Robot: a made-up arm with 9 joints. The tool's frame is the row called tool. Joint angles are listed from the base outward.
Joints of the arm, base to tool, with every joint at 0 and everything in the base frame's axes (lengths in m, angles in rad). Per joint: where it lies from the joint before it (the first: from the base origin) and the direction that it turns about. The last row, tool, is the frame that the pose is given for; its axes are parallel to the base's.
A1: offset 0 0 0.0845 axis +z
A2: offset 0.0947 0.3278 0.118 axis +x
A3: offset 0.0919 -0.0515 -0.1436 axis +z
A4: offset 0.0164 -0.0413 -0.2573 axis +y
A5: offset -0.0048 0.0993 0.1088 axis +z
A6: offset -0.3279 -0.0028 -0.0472 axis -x
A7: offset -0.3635 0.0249 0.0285 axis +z
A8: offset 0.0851 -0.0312 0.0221 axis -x
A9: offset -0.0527 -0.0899 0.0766 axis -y
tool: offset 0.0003 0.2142 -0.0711
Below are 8 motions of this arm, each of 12 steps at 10 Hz.
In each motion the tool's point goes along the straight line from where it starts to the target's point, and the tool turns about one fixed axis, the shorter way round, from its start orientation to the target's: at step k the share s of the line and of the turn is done. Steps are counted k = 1, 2, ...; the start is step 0. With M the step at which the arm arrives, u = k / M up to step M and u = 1 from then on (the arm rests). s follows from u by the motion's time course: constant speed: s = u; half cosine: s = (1 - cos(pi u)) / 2; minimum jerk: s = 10 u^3 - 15 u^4 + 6 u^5.
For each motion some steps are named. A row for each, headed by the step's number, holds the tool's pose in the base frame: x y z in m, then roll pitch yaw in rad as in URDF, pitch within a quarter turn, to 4 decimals.
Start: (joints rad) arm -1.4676 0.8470 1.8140 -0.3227 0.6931 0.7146 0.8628 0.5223 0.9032
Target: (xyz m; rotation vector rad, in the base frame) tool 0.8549 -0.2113 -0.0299 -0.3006 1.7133 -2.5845
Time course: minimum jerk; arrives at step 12
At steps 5, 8, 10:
5: 0.6251 -0.4411 -0.4083 -1.4705 0.4796 2.6676
8: 0.7811 -0.2851 -0.1515 -1.2290 0.0713 3.1019
10: 0.8424 -0.2238 -0.0505 -1.1860 -0.1089 -3.0401

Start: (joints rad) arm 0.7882 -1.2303 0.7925 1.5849 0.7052 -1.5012 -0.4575 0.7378 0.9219
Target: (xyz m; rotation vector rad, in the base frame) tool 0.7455 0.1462 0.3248 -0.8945 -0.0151 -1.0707
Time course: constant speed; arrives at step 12
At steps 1, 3, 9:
1: 0.1842 0.5456 0.3689 -1.5332 0.4699 -0.6349
3: 0.2863 0.4730 0.3609 -1.4050 0.2921 -0.6439
9: 0.5924 0.2551 0.3368 -1.0082 -0.2144 -0.8039

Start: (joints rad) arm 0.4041 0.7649 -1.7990 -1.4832 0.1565 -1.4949 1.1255 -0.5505 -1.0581
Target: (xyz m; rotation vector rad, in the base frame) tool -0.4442 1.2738 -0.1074 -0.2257 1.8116 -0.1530
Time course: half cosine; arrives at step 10
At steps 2, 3, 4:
2: -0.4551 1.1207 -0.4707 0.0037 0.0820 0.8397
3: -0.4538 1.1394 -0.4262 0.0584 0.2960 0.7585
4: -0.4521 1.1630 -0.3703 0.1064 0.5705 0.6631

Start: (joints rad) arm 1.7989 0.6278 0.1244 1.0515 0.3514 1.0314 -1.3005 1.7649 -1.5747
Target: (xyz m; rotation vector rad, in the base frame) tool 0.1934 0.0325 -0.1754 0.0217 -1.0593 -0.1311
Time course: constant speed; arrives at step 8
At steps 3, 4, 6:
3: 0.0862 -0.0591 0.0121 -1.1388 -0.8091 0.1201
4: 0.1076 -0.0408 -0.0254 -0.9243 -0.8748 0.1012
6: 0.1505 -0.0041 -0.1004 -0.4302 -0.9889 -0.0143

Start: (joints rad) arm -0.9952 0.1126 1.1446 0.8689 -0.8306 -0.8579 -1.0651 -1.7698 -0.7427
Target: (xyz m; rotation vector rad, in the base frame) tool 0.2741 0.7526 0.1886 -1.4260 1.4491 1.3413
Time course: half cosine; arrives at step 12
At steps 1, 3, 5, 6, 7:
1: -0.0081 0.4819 0.3737 1.7933 0.4572 -1.2344
3: 0.0290 0.5175 0.3493 1.9031 0.5370 -1.3555
5: 0.0934 0.5793 0.3071 2.0779 0.7000 -1.5552
6: 0.1305 0.6149 0.2827 2.1696 0.8058 -1.6659
7: 0.1677 0.6505 0.2584 2.2539 0.9183 -1.7754

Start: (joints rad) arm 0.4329 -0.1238 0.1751 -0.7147 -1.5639 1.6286 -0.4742 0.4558 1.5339
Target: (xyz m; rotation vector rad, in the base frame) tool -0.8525 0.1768 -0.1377 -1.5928 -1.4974 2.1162
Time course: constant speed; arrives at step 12
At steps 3, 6, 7, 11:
3: -0.3765 0.6566 -0.2211 -2.1581 0.0316 0.7920
6: -0.5351 0.4966 -0.1933 -2.1229 0.3332 1.1778
7: -0.5880 0.4433 -0.1840 -2.0825 0.4278 1.3184
11: -0.7996 0.2301 -0.1470 -1.7410 0.7127 2.0147

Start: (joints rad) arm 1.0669 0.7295 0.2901 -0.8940 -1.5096 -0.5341 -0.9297 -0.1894 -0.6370
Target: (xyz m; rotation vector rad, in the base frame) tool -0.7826 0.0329 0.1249 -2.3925 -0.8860 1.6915
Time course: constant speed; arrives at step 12
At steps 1, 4, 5, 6, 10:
1: -0.8913 0.3076 0.3356 -3.0555 0.8448 1.2221
4: -0.8617 0.2326 0.2782 -2.8775 0.8823 1.1871
5: -0.8518 0.2077 0.2590 -2.8167 0.8956 1.1775
6: -0.8419 0.1827 0.2398 -2.7551 0.9092 1.1690
10: -0.8024 0.0828 0.1632 -2.4985 0.9664 1.1489

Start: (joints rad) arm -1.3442 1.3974 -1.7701 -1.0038 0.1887 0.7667 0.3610 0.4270 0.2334
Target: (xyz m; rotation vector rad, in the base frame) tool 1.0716 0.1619 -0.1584 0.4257 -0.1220 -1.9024
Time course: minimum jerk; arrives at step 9
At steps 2, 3, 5, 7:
2: 1.3522 0.0479 0.2666 -0.9110 0.5695 -2.2374
3: 1.3117 0.0644 0.2052 -0.7174 0.5492 -2.1591
5: 1.1921 0.1130 0.0241 -0.1826 0.4242 -1.9777
7: 1.0948 0.1525 -0.1232 0.2091 0.2746 -1.9015

